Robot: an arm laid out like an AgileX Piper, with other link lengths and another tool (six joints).
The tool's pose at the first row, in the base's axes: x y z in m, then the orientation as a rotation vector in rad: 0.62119 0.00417 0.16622 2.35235 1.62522 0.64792
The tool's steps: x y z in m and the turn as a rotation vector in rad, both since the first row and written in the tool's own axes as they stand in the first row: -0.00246 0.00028 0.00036 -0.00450 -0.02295 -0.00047; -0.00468 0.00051 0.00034 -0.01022 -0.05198 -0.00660; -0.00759 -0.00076 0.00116 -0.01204 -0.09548 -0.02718; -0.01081 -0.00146 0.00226 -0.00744 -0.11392 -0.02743; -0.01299 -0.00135 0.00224 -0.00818 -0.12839 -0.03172; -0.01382 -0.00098 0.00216 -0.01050 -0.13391 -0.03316; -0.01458 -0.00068 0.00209 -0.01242 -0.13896 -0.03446; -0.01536 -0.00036 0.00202 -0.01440 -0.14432 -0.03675; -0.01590 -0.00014 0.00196 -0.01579 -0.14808 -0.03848
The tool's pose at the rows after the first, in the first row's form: 0.62086 0.00182 0.16544 2.34744 1.61303 0.62153; 0.62039 -0.00033 0.16503 2.33561 1.60335 0.58736; 0.61885 -0.00249 0.16310 2.31106 1.60503 0.53004; 0.61783 -0.00513 0.16109 2.31213 1.60032 0.50388; 0.61727 -0.00719 0.16064 2.30602 1.59787 0.48561; 0.61730 -0.00810 0.16066 2.30249 1.59534 0.48009; 0.61729 -0.00892 0.16067 2.29941 1.59314 0.47492; 0.61729 -0.00977 0.16068 2.29530 1.59177 0.46923; 0.61729 -0.01035 0.16069 2.29230 1.59093 0.46522
